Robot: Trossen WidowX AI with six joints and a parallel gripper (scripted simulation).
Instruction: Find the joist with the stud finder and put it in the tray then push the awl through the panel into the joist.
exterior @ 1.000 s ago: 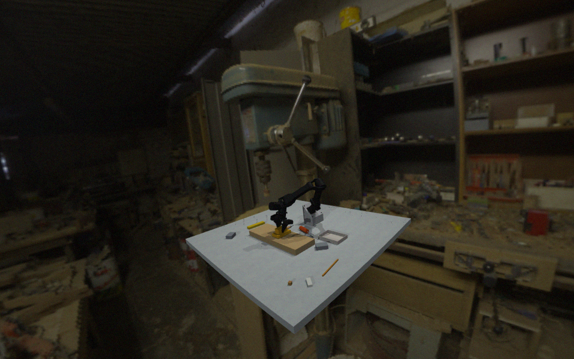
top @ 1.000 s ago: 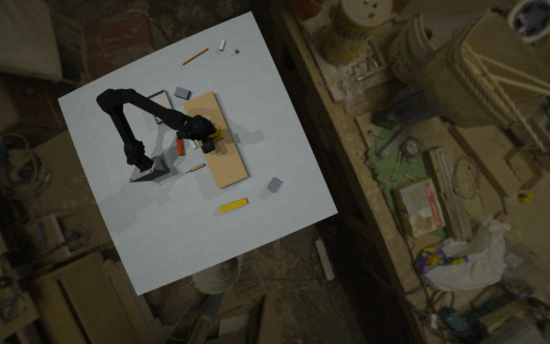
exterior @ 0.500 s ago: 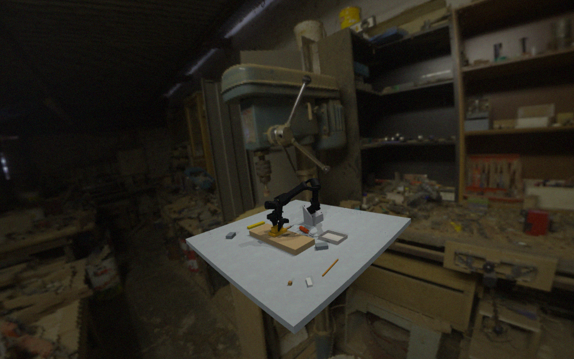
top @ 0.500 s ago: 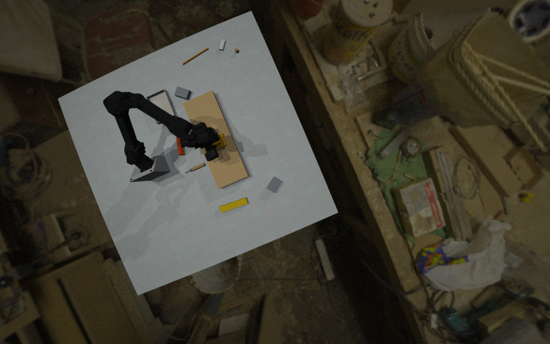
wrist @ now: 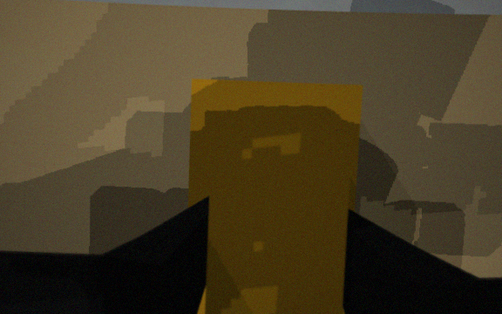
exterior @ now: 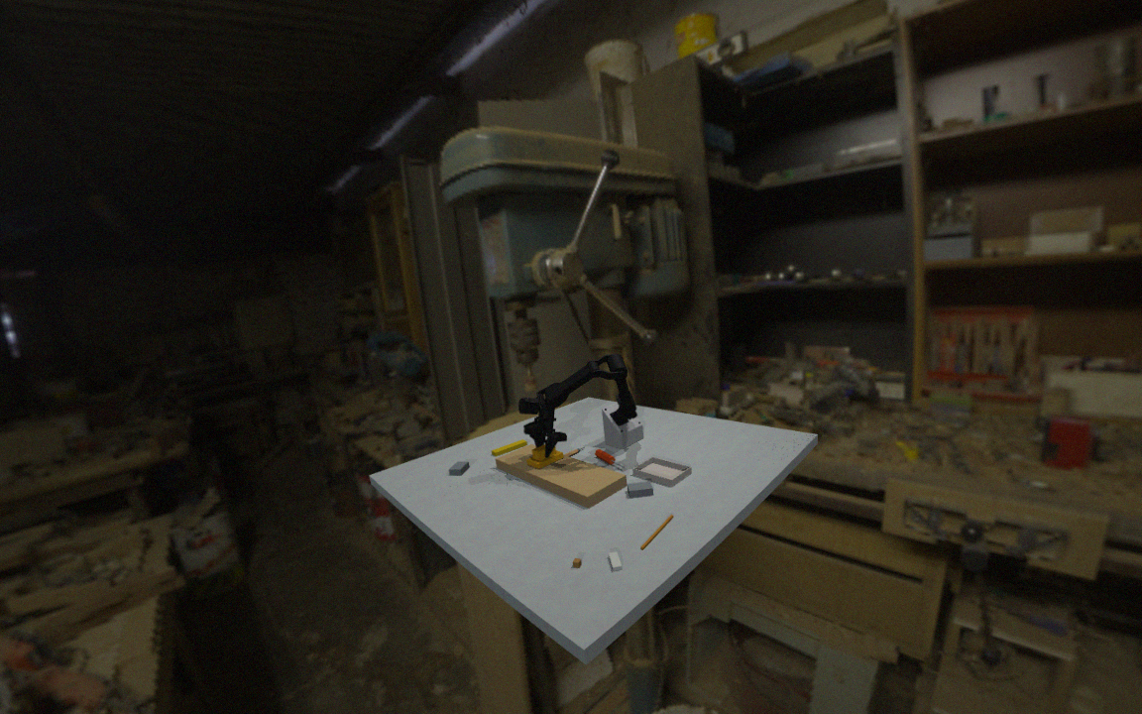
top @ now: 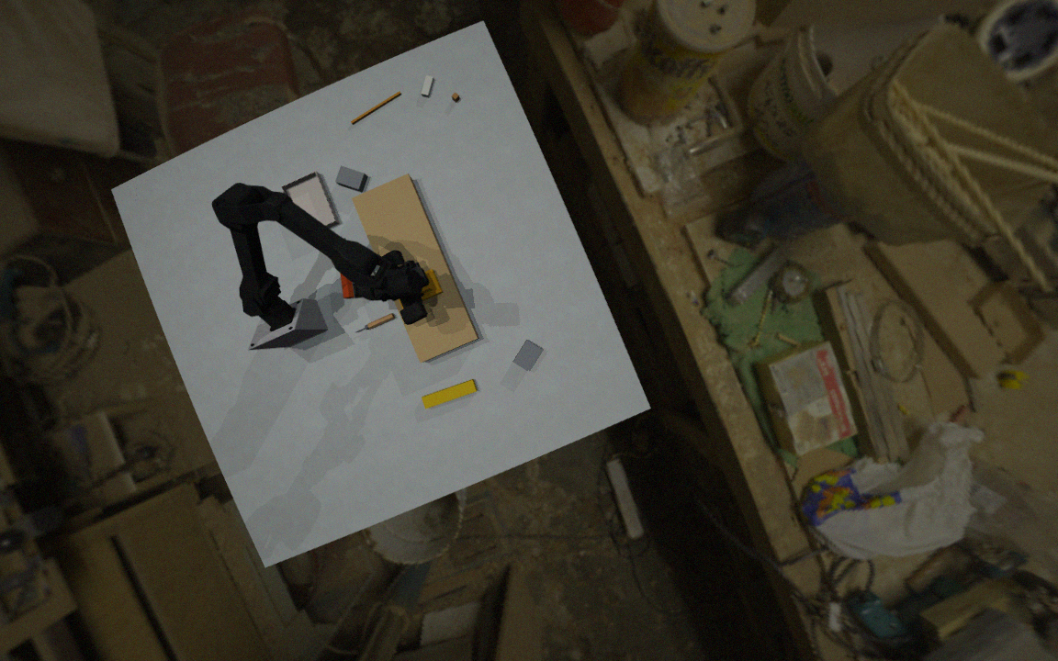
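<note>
The tray is 370 mm to the left of my gripper tip, 220 mm behind it and 50 mm below it. From my gripper tip the other things lie so: awl: 190 mm behind, 60 mm below, 40 mm to the right; then yellow bar: 310 mm to the right, 60 mm below, 50 mm behind; then stud finder: 20 mm behind, 20 mm above.
</note>
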